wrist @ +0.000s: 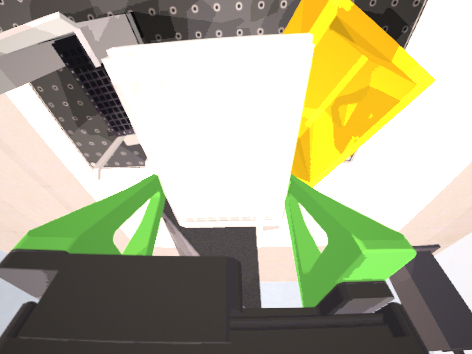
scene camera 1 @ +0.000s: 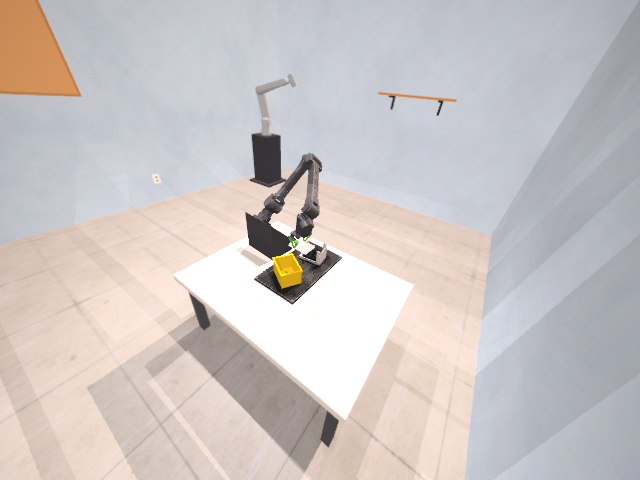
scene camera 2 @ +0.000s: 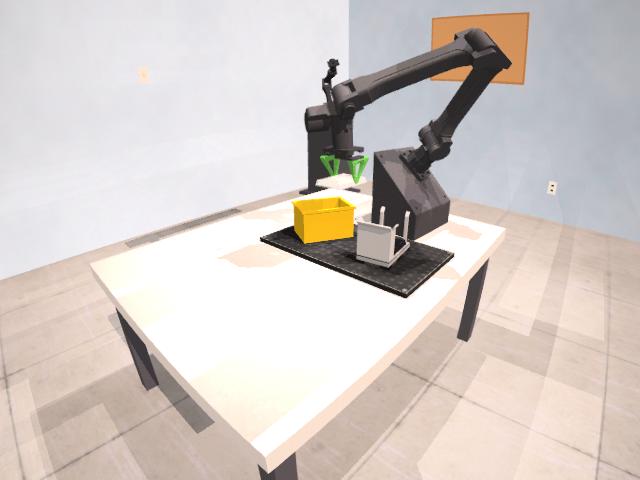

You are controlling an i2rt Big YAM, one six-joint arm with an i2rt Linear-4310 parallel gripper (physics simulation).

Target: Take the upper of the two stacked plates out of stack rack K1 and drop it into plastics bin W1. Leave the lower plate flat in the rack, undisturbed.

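Places are measured from the arm's base along level axes (x ahead, y left, z up), in metres.
Pixels of known places: gripper, fingertip midpoint: (wrist: 225, 178) (scene camera 1: 299, 245) (scene camera 2: 345, 181); arm's base, link origin: (scene camera 1: 261, 221) (scene camera 2: 413, 166).
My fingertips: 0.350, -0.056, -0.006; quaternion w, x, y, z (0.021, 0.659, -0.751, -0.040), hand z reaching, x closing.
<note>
For each thing: its top centre in the pictures, then the offset to it from my fingertips, as dx, dy, dz. "spot": a spot on its surface instead. Level surfaces: height alone.
- white plate, top centre: (wrist: 221, 172) (scene camera 2: 341, 178) (scene camera 1: 301, 244) +0.017, +0.000, +0.011
- Yellow bin W1, top centre: (wrist: 319, 123) (scene camera 2: 322, 203) (scene camera 1: 287, 264) -0.014, -0.094, -0.088
- White-grey rack K1, top centre: (wrist: 82, 129) (scene camera 2: 386, 215) (scene camera 1: 314, 244) +0.013, +0.145, -0.068
- dark gridded surface, surface spot: (wrist: 95, 90) spot: +0.024, +0.173, -0.151
- black perforated board, top centre: (wrist: 205, 87) (scene camera 2: 354, 244) (scene camera 1: 301, 266) +0.000, +0.038, -0.188
- white table, surface height: dz -0.201
My gripper (scene camera 1: 300, 240) (scene camera 2: 346, 178) (wrist: 225, 178) is shut on a white plate (scene camera 1: 305, 248) (scene camera 2: 329, 181) (wrist: 215, 125), held roughly level by two opposite edges, high above the table. In the wrist view the plate lies between the rack and the bin and covers part of the bin's near side. Yellow bin W1 (scene camera 1: 289, 277) (scene camera 2: 330, 227) (wrist: 325, 75) stands open-topped on the black board. White-grey rack K1 (scene camera 1: 321, 255) (scene camera 2: 375, 242) (wrist: 35, 65) stands upright beside it. A dark gridded surface (wrist: 95, 90) shows inside the rack; whether it is the lower plate I cannot tell.
The black perforated board (scene camera 1: 310, 279) (scene camera 2: 330, 253) (wrist: 215, 20) carries rack and bin on the white table (scene camera 1: 330, 330) (scene camera 2: 232, 320). The arm's black wedge base (scene camera 1: 263, 237) (scene camera 2: 413, 191) stands behind the board. The rack has upright posts at its far corners.
</note>
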